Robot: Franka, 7 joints.
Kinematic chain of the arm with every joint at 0, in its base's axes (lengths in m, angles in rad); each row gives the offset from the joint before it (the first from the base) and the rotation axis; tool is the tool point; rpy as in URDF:
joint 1: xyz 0 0 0.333 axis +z
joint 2: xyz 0 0 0 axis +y
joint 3: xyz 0 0 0.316 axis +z
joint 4: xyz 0.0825 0 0 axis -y
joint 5: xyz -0.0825 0 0.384 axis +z
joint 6: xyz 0 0 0 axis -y
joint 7: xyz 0.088 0 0 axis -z
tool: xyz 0 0 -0.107 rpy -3.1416 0 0
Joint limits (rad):
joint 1: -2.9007..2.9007
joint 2: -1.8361..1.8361
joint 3: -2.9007..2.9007
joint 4: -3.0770..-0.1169
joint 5: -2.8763..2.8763
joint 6: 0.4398..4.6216
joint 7: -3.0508..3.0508
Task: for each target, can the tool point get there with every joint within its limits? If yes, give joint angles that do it. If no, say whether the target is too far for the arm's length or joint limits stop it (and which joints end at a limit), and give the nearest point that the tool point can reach.
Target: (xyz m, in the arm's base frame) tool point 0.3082 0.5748 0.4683
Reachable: yes | joints 0.1380 1.3888 1.6401 -1.3060 0.2271 1.4171 1.9897
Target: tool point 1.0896 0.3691 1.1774
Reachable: no: too far | nearest point 0.6550 0.2219 0.8406 | short by 0.569 m
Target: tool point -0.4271 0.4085 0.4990
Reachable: yes | joints 0.5015 -0.0001 1.9003 -2.0414 0.7694 2.5974 1.2109
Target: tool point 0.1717 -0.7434 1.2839
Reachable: no: too far | nearest point 0.1208 -0.5231 1.0021 | short by 0.361 m
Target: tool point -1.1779 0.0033 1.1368
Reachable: no: too far | nearest point -0.7086 0.0020 0.8166 | short by 0.568 m
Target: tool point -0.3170 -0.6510 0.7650
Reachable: yes | joints -2.3290 1.0045 1.6226 -0.3414 -0.3875 2.1180 -2.0099
